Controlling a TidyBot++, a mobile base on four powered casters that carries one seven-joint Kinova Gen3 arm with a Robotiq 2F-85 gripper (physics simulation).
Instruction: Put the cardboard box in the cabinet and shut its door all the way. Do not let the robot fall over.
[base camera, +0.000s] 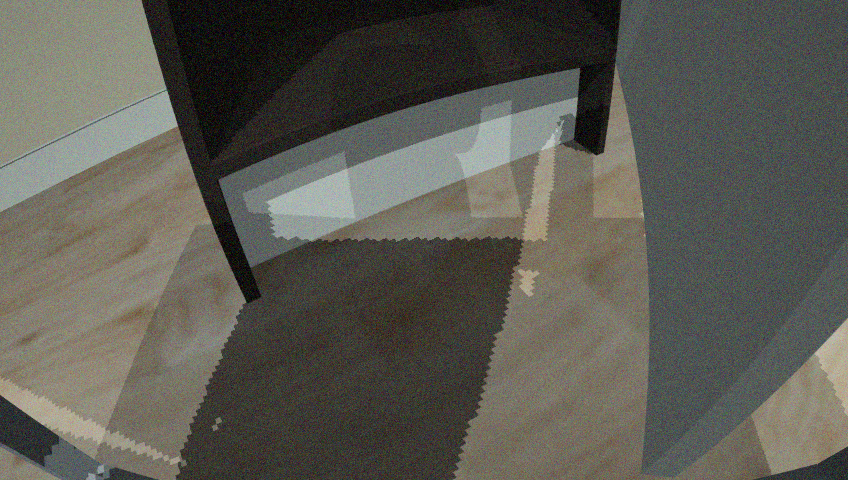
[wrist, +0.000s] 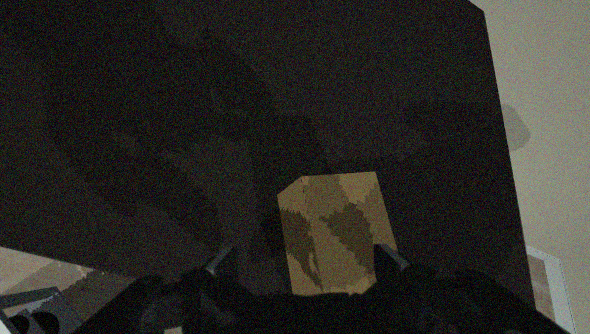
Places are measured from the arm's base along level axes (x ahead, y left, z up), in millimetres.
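Pixels of known places: gripper, fingertip midpoint: (wrist: 305, 260).
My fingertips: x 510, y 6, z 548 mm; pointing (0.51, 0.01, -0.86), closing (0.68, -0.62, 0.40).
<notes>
For each thing: its top centre in the pictures, then the offset to it from my fingertips. "spot": a spot on its surface instead. Level surfaces: height alone.
- cardboard box, top centre: (wrist: 357, 241) 12 mm right, 29 mm ahead, 16 mm up
- dark cabinet-like piece, surface spot: (base camera: 233, 252) spot: 202 mm left, 121 mm back, 874 mm down
- Wooden floor, surface height: 944 mm down
The cardboard box (wrist: 332, 230) stands on a dark surface in the wrist view, near the lower middle. My gripper (wrist: 305, 260) is open and empty, its fingers wide apart. The box shows between and beyond the fingertips, nearer the right finger, which overlaps its lower right edge in the picture. The gripper hides the box's near end. In the base view, a dark cabinet-like piece (base camera: 233, 252) on legs stands in front of the base. A large blue-grey panel (base camera: 731, 196), perhaps its open door, fills the right side. The box does not show in the base view.
A pale wall (base camera: 65, 65) (wrist: 550, 65) with a white baseboard (base camera: 77, 160) stands behind the dark piece. Wooden floor (base camera: 77, 285) lies in front of and beside it, with a large dark shadow. Part of the robot's base shows at the wrist view's lower left.
</notes>
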